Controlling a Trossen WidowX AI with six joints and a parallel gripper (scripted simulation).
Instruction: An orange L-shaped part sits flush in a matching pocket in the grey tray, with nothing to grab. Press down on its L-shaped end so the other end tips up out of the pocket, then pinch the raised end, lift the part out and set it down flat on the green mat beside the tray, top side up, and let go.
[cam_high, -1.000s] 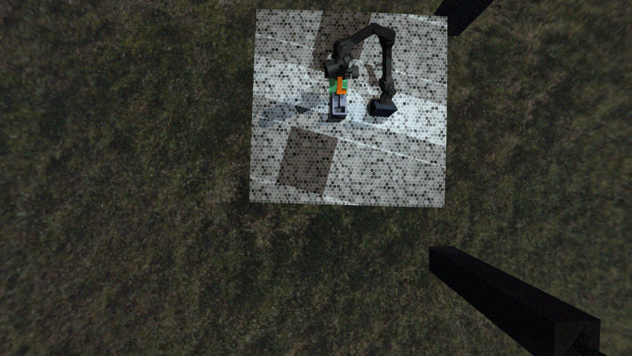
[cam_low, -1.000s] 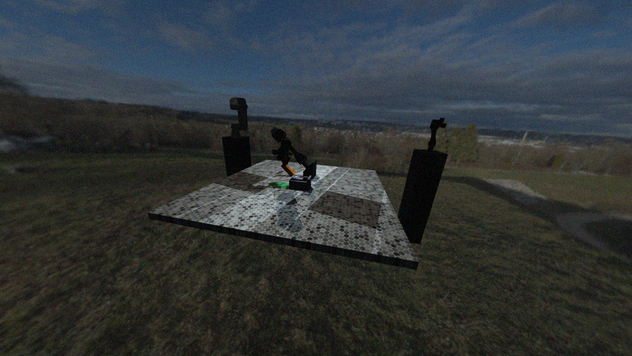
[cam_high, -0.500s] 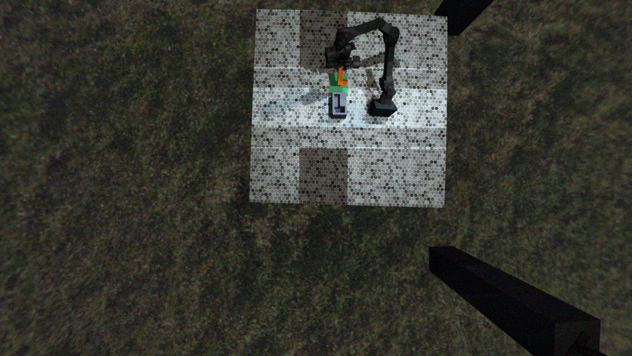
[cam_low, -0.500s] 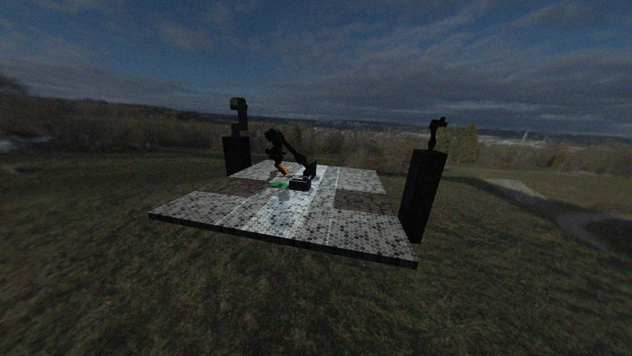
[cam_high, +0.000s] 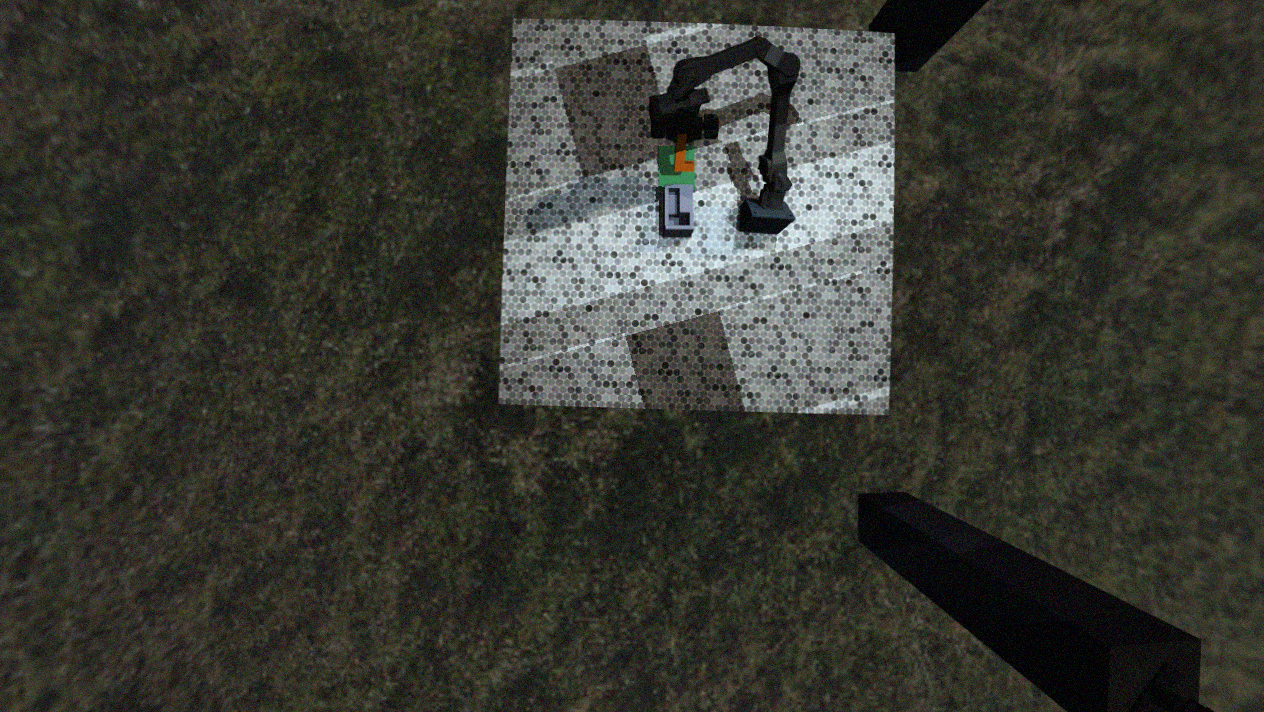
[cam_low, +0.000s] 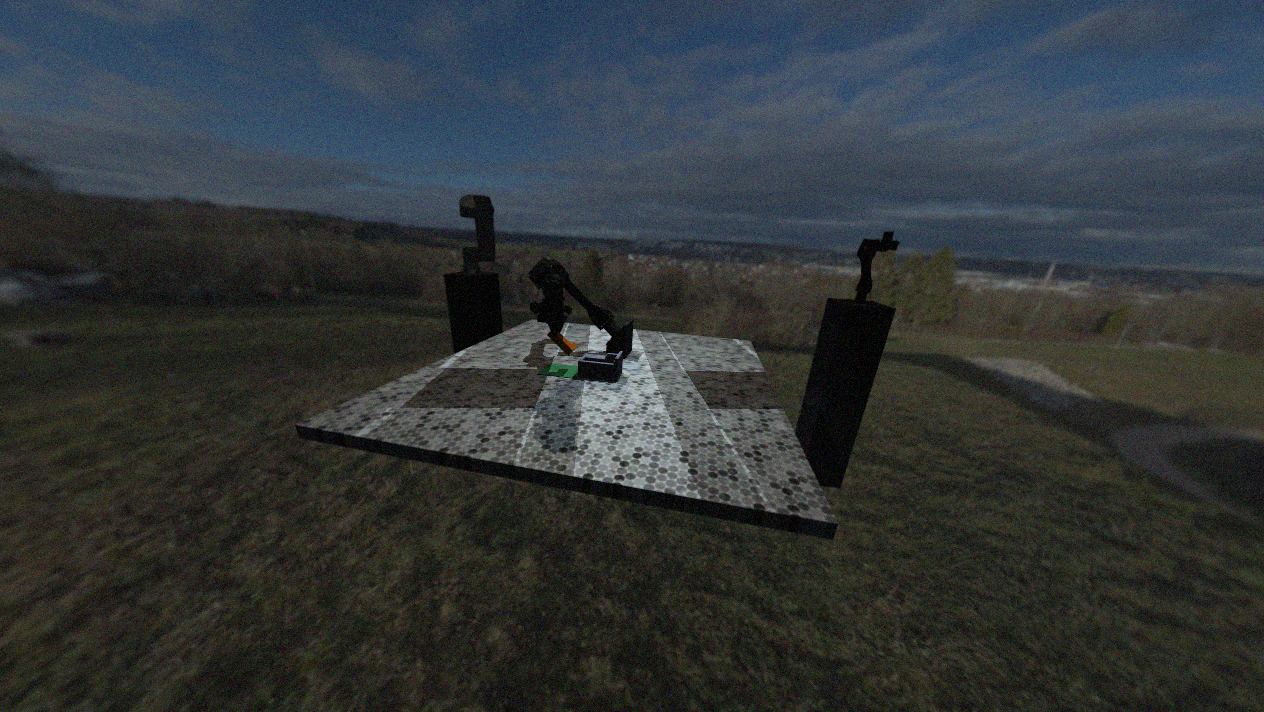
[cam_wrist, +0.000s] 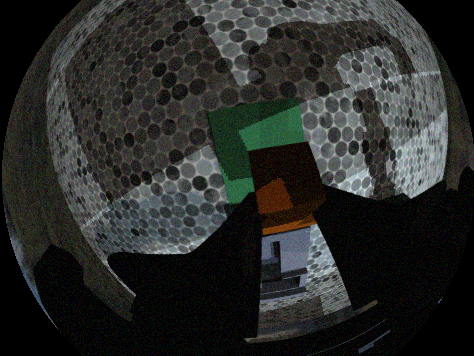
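Now: the green mat 20 mm to the left of my gripper tip and 150 mm below it. Also, from my gripper tip: orange L-shaped part 10 mm behind, 30 mm to the left, 30 mm below.
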